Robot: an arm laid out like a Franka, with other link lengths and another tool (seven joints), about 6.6 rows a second.
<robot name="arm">
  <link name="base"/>
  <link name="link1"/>
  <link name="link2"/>
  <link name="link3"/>
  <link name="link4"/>
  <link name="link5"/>
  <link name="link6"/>
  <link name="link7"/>
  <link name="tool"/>
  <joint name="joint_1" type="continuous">
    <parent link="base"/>
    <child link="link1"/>
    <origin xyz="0 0 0.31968"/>
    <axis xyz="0 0 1"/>
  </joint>
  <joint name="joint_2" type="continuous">
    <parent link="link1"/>
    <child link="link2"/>
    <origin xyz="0 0 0"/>
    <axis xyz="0 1 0"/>
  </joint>
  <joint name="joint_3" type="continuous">
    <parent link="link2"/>
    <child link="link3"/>
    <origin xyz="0 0 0.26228"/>
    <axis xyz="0 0 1"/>
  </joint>
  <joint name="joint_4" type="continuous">
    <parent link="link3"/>
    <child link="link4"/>
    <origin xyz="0.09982 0 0"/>
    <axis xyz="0 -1 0"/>
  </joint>
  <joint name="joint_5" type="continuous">
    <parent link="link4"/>
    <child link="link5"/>
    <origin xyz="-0.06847 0 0.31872"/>
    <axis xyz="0 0 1"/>
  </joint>
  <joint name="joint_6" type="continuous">
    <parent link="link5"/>
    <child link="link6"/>
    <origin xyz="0 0 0"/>
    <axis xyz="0 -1 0"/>
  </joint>
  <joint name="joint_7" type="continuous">
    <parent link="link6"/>
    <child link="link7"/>
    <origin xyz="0.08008 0 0"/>
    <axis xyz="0 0 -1"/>
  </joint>
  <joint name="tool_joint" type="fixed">
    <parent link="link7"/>
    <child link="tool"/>
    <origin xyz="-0.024 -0.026 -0.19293" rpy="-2.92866 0 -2.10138"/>
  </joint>
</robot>
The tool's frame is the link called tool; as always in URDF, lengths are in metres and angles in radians. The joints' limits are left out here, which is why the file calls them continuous.
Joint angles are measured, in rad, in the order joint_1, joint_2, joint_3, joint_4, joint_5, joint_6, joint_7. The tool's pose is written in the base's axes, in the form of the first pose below.
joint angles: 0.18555 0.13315 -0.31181 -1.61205 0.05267 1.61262 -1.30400
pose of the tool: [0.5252 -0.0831 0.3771], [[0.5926 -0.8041 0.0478], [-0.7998 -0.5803 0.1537], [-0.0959 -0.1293 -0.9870]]
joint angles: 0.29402 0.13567 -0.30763 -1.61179 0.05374 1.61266 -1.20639
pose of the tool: [0.5284 -0.0250 0.3761], [[0.6046 -0.7954 0.0413], [-0.7915 -0.5942 0.1433], [-0.0894 -0.1193 -0.9888]]
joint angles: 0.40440 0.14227 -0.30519 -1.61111 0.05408 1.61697 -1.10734
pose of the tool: [0.5261 0.0332 0.3737], [[0.6159 -0.7870 0.0373], [-0.7838 -0.6073 0.1298], [-0.0795 -0.1092 -0.9908]]
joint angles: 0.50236 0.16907 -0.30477 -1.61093 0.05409 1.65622 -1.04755
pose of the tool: [0.5275 0.0858 0.3633], [[0.6469 -0.7611 0.0479], [-0.7603 -0.6388 0.1182], [-0.0593 -0.1129 -0.9918]]
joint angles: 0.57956 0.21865 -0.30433 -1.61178 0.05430 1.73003 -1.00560
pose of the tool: [0.5335 0.1305 0.3429], [[0.6753 -0.7339 0.0733], [-0.7369 -0.6673 0.1076], [-0.0301 -0.1267 -0.9915]]
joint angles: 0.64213 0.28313 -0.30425 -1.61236 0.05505 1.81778 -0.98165
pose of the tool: [0.5404 0.1695 0.3152], [[0.7050 -0.7021 0.1000], [-0.7092 -0.6980 0.0991], [0.0002 -0.1409 -0.9900]]
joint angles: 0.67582 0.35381 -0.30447 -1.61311 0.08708 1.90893 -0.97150
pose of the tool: [0.5474 0.1974 0.2825], [[0.7155 -0.6886 0.1180], [-0.6986 -0.7061 0.1158], [0.0035 -0.1653 -0.9862]]
